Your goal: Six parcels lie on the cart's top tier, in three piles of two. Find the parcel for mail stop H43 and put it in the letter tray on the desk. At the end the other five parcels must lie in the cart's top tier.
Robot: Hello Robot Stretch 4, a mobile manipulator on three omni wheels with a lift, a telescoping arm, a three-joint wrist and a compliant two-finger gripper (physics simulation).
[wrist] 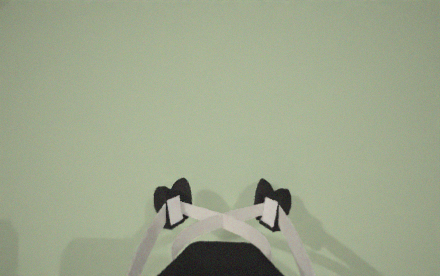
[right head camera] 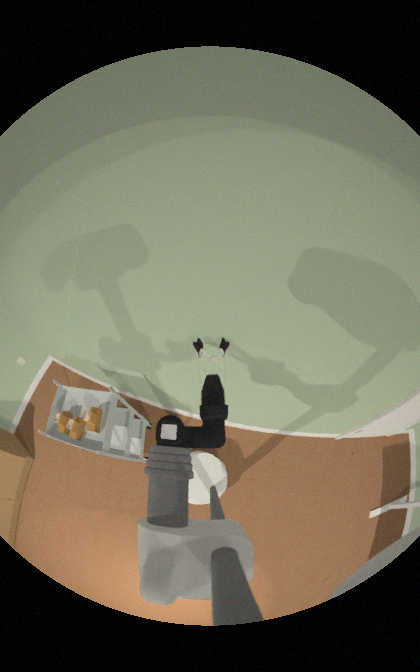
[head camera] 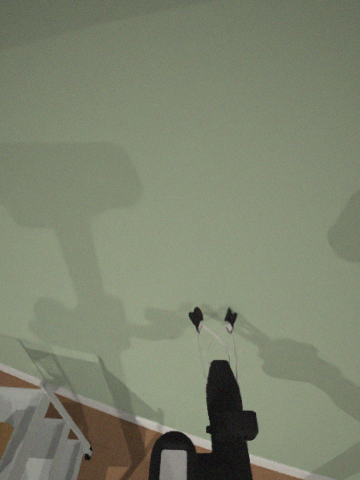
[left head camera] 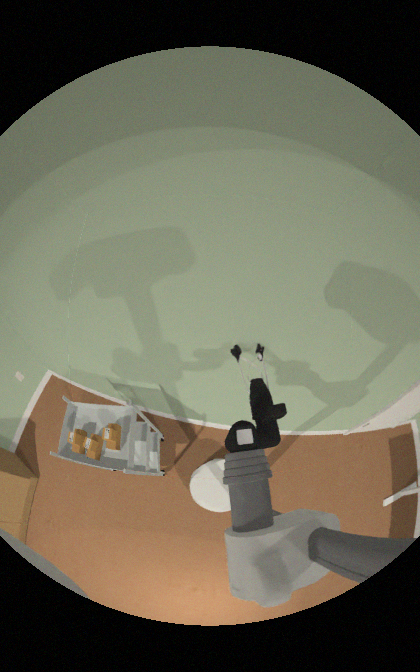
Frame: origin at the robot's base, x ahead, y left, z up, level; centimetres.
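Where they show: gripper, fingertip midpoint: point(wrist: 221, 194) point(head camera: 211, 308).
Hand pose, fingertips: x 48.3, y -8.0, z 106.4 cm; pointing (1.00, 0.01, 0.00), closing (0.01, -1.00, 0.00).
After its pixels a point has its place.
The grey cart point(head camera: 66, 417) {y 42.0, x 41.5, z 47.1 cm} point(left head camera: 95, 415) point(right head camera: 85, 398) stands by the green wall, at the lower left of the head views. On its top tier are three brown parcel piles: a left one point(left head camera: 79, 441) point(right head camera: 64, 422), a middle one point(left head camera: 93, 447) point(right head camera: 76, 428) and a right one point(left head camera: 112, 436) point(right head camera: 94, 419). Pale labels show, too small to read. Lower parcels are hard to tell apart. My gripper point(head camera: 213, 318) {y -8.0, x 48.3, z 106.4 cm} point(left head camera: 248, 352) point(right head camera: 211, 346) point(wrist: 221, 194) {y -8.0, x 48.3, z 106.4 cm} is open and empty, pointing at the wall, to the right of the cart and apart from it. The letter tray does not show.
The green wall point(head camera: 215, 200) {y -6.0, x 49.8, z 134.9 cm} point(wrist: 220, 100) {y -7.7, x 49.3, z 115.3 cm} lies beyond my fingers and carries arm shadows. My round white base point(left head camera: 207, 487) point(right head camera: 207, 480) is on the brown floor, right of the cart. A wooden cabinet point(left head camera: 15, 495) point(right head camera: 10, 470) stands at the left edge. White legs point(left head camera: 400, 495) point(right head camera: 387, 509) show at the right.
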